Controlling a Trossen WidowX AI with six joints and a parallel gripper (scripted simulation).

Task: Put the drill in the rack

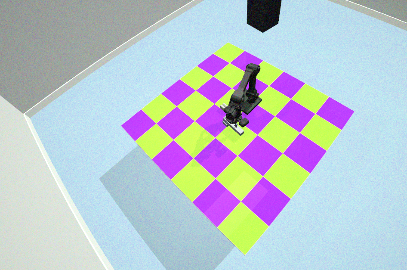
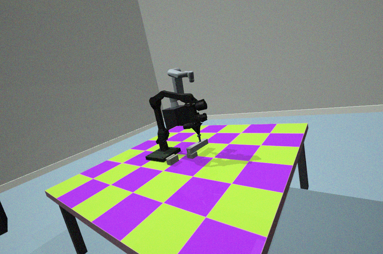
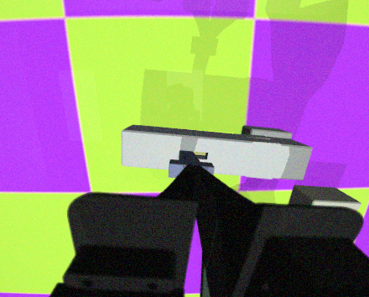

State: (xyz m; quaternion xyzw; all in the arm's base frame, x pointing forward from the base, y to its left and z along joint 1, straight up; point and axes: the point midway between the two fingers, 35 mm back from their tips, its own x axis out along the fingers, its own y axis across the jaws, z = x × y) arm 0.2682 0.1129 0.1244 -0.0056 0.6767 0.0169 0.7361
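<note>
My gripper tip is now 30 mm above the dark key. Round my gripper tip: drill (70 mm below, 60 mm to the right); then grey grooved rack (200 mm to the right, 100 mm below, 70 mm behind); then grey holder block (80 mm below, 30 mm to the right).
</note>
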